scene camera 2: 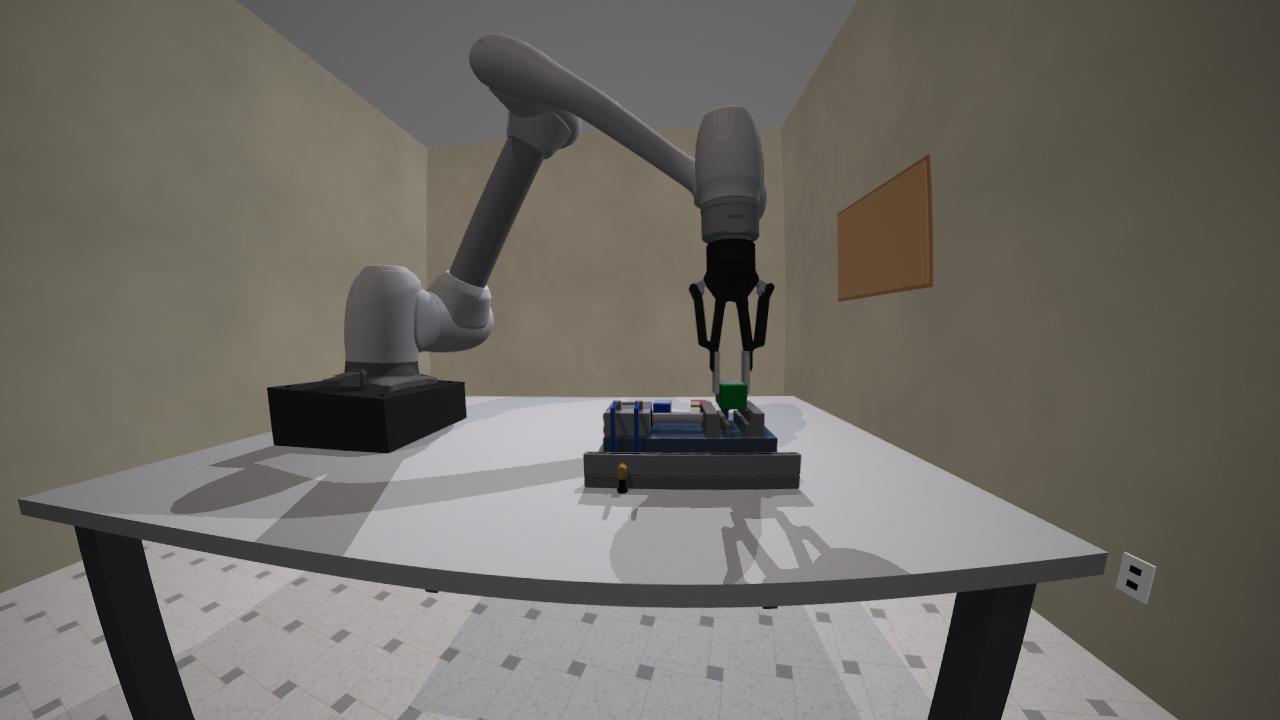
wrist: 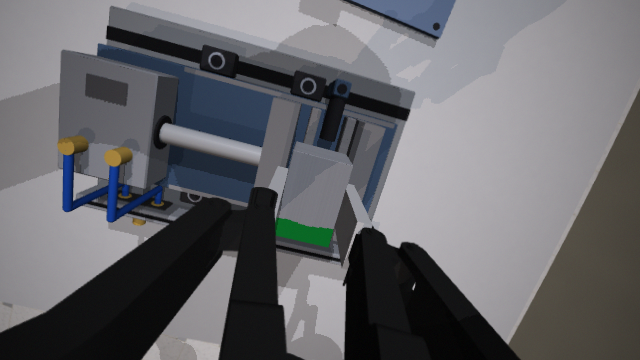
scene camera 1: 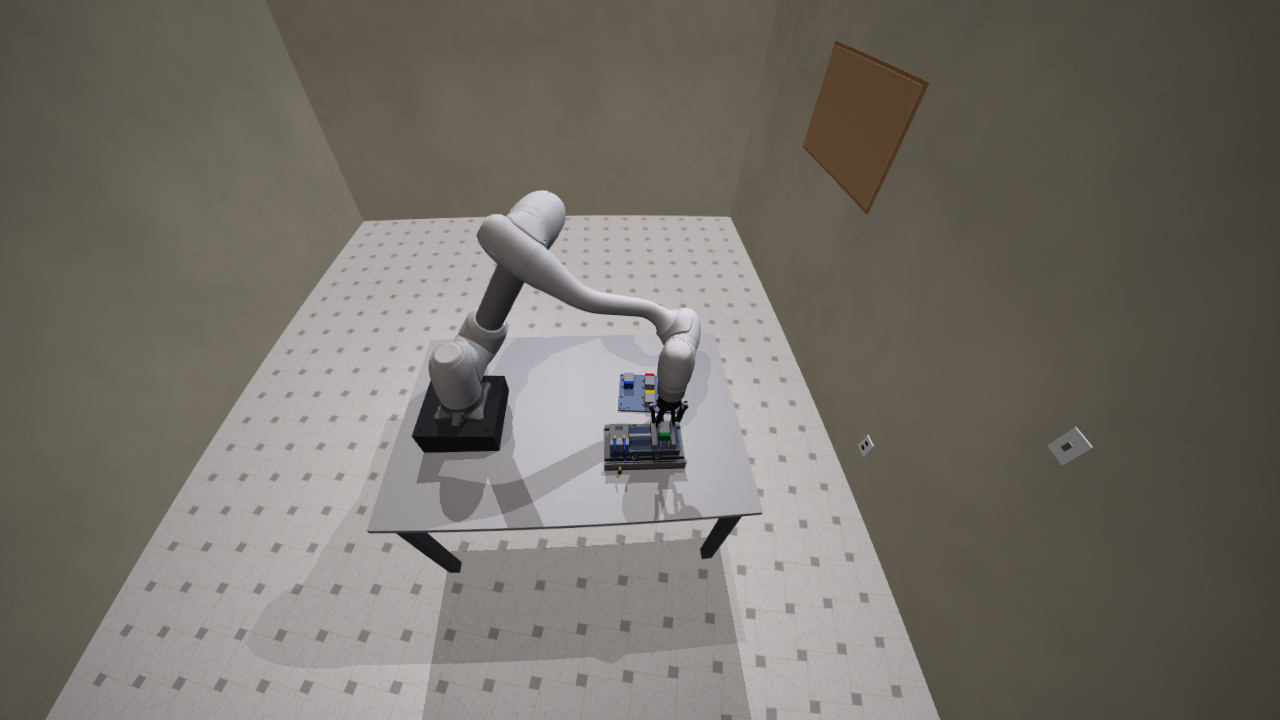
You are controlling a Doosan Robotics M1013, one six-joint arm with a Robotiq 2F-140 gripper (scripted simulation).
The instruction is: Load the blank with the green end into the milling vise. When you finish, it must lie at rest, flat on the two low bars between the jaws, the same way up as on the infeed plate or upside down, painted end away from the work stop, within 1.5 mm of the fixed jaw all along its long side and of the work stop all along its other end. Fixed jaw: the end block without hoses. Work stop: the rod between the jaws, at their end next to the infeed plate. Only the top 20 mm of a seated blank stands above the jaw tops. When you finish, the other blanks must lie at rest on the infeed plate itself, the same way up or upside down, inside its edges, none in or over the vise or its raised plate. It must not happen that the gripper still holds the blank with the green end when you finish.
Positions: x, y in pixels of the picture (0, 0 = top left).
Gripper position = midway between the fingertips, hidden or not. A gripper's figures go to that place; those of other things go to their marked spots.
Scene:
The gripper (wrist: 311, 193) is 0.20 m from the lens. A green-ended blank (wrist: 317, 178) is 0.18 m from the lens. A moving jaw (wrist: 283, 116) is 0.22 m from the lens. A black work stop rod (wrist: 336, 105): 0.22 m from the lens. The marked spots on the black work stop rod and the green-ended blank are 0.06 m apart.

